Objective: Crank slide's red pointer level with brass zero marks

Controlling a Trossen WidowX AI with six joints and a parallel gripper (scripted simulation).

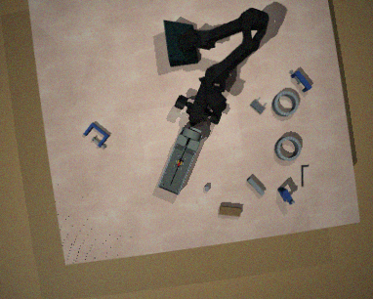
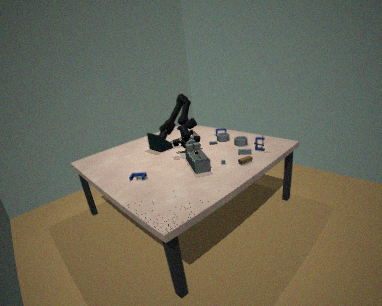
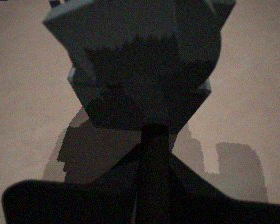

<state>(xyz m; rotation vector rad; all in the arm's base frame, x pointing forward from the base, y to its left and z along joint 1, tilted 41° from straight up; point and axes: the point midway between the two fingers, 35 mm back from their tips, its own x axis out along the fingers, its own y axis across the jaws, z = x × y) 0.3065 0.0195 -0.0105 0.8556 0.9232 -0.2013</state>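
Now: gripper tip 15 cm short of the red pointer, 7 cm to the left of it and 5 cm below it. Round my gripper tip: small grey cube: 27 cm ahead, 3 cm to the left, 2 cm below; then grey bar: 29 cm ahead, 24 cm to the left, 2 cm below; then dark handle: 2 cm behind, 1 cm to the left, 3 cm above.
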